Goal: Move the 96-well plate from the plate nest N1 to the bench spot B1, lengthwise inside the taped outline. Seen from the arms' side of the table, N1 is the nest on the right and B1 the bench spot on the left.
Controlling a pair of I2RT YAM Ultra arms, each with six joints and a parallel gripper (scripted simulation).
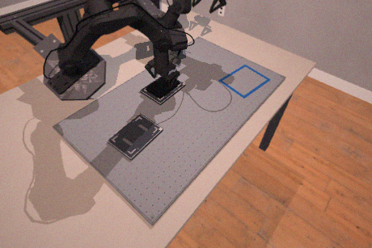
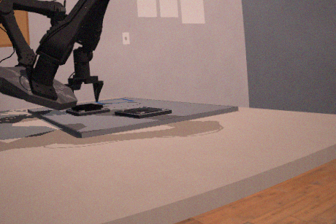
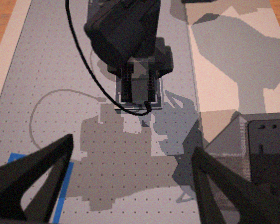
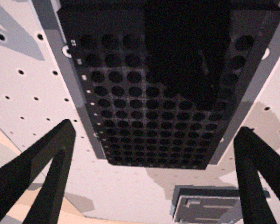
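Now: right hand 20 mm above the black 96-well plate. Round my right hand: dark nest: 110 mm ahead, 250 mm to the right, 40 mm below.
Now: the black 96-well plate 27 cm below my left hand and 24 cm to the right of it. From my left hand the other things lie so: dark nest 49 cm to the right, 29 cm below, 10 cm ahead.
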